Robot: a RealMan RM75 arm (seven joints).
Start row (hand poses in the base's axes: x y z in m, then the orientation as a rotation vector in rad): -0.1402, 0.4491, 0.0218, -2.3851, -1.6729, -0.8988
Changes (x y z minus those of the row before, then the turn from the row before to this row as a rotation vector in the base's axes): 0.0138, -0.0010, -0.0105, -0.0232, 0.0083, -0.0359; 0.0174, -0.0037, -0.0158, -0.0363, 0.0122, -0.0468; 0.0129, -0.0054, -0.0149, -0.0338, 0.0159, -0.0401; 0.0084, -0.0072, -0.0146, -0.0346, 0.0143, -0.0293; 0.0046, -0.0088, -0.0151, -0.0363, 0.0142, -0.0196; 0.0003, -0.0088, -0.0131, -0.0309, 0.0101, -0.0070; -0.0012, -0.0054, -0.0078, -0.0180, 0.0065, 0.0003; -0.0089, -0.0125, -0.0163, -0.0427, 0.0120, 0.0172; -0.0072, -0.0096, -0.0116, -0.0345, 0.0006, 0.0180; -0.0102, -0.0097, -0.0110, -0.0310, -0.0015, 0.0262; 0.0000, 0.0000, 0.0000, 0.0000, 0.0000, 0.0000; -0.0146, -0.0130, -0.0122, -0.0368, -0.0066, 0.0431; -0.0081, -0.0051, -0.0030, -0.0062, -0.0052, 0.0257; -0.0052, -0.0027, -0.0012, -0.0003, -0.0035, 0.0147; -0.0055, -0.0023, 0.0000, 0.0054, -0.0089, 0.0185
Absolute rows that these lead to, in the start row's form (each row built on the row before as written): -0.1264, 0.4481, 0.0113, -2.4379, -1.6517, -0.8783; -0.1090, 0.4444, -0.0045, -2.5104, -1.6271, -0.8448; -0.0961, 0.4390, -0.0194, -2.5738, -1.6051, -0.8056; -0.0877, 0.4318, -0.0340, 2.5842, 1.5698, 0.7540; -0.0831, 0.4230, -0.0491, 2.5812, 1.5446, 0.7005; -0.0828, 0.4142, -0.0622, 2.5707, 1.5359, 0.6587; -0.0840, 0.4088, -0.0700, 2.5622, 1.5370, 0.6342; -0.0929, 0.3963, -0.0863, 2.5290, 1.5605, 0.5823; -0.1001, 0.3867, -0.0979, 2.4929, 1.5811, 0.5519; -0.1103, 0.3770, -0.1089, 2.4522, 1.6114, 0.5285; -0.1103, 0.3770, -0.1089, 2.4522, 1.6114, 0.5285; -0.1249, 0.3640, -0.1211, 2.3919, 1.6597, 0.5080; -0.1330, 0.3589, -0.1241, 2.3658, 1.6894, 0.5121; -0.1382, 0.3562, -0.1253, 2.3526, 1.7065, 0.5181; -0.1437, 0.3539, -0.1253, 2.3368, 1.7267, 0.5361
